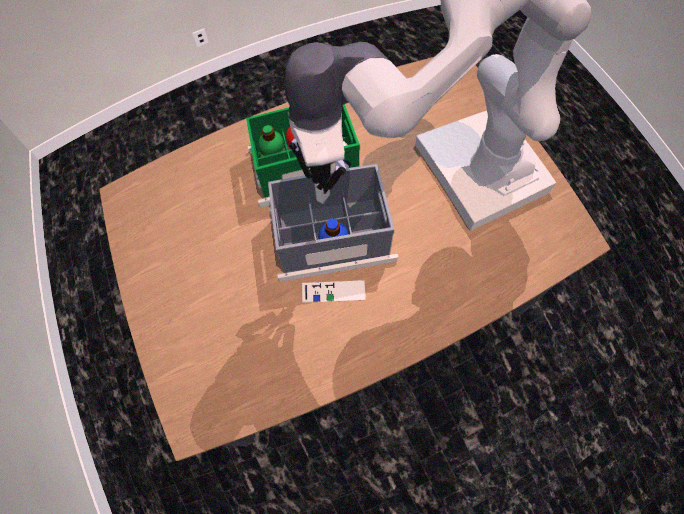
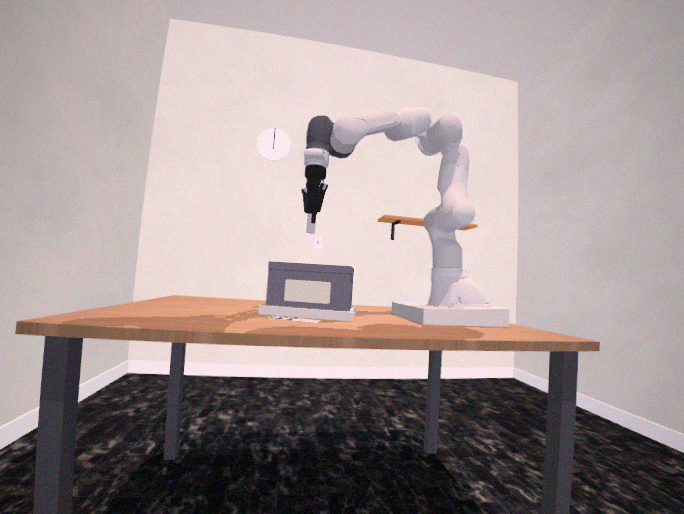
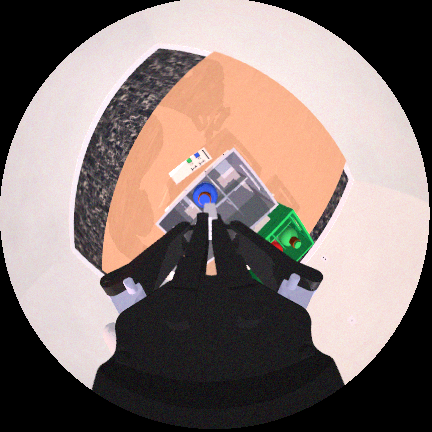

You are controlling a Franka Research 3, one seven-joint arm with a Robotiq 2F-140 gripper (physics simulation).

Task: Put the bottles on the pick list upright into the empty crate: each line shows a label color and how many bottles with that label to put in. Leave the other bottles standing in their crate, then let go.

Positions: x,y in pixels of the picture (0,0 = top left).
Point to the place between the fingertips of the gripper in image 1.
323,197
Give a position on a pick list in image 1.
At 342,290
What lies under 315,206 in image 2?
The gripper.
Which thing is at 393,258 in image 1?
A white strip.
